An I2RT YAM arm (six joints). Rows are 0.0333 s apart.
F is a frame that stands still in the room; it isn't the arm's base.
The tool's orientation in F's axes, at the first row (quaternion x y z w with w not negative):
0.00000, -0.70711, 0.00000, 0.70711
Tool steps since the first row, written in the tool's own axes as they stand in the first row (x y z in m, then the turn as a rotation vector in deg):
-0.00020, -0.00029, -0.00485, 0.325, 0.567, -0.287
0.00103, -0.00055, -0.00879, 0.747, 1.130, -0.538
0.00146, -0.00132, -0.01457, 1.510, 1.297, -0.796
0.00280, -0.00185, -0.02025, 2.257, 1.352, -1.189
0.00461, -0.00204, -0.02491, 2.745, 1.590, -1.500
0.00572, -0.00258, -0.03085, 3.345, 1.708, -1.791
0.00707, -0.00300, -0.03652, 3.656, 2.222, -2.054
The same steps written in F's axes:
0.00485, -0.00029, -0.00020, 0.287, 0.567, 0.325
0.00879, -0.00055, 0.00103, 0.538, 1.130, 0.747
0.01457, -0.00132, 0.00146, 0.796, 1.297, 1.510
0.02025, -0.00185, 0.00280, 1.189, 1.352, 2.257
0.02491, -0.00204, 0.00461, 1.500, 1.590, 2.745
0.03085, -0.00258, 0.00572, 1.791, 1.708, 3.345
0.03652, -0.00300, 0.00707, 2.054, 2.222, 3.656

